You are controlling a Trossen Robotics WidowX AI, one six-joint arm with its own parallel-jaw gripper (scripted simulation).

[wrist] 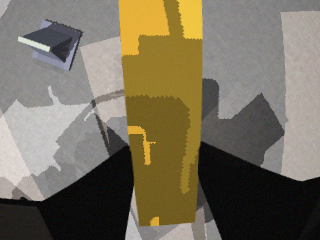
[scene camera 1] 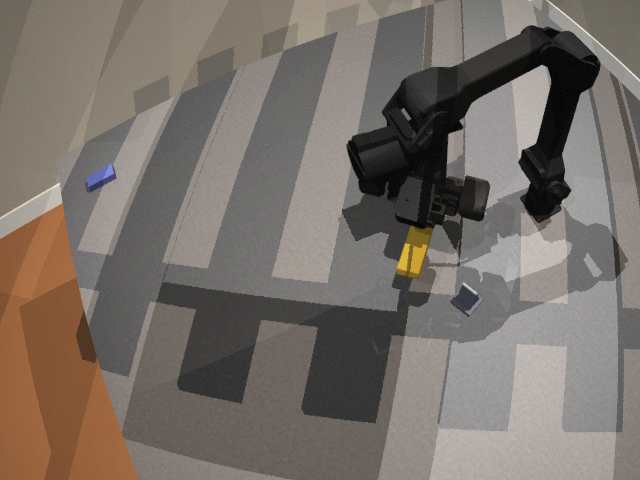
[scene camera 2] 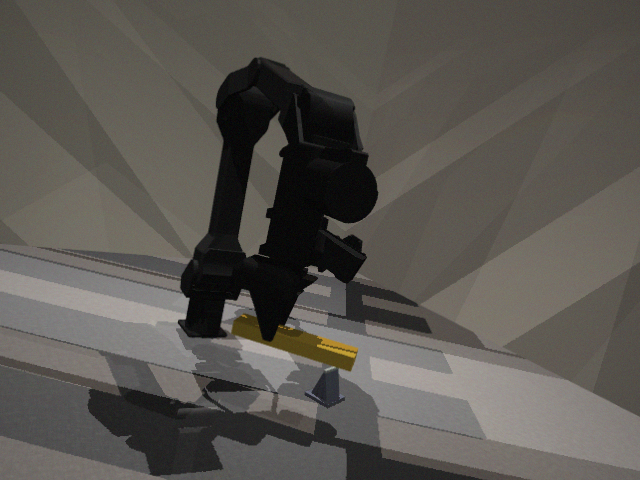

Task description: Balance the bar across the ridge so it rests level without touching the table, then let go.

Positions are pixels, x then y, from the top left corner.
Scene:
my gripper: holds a yellow bar (scene camera 2: 322, 350)

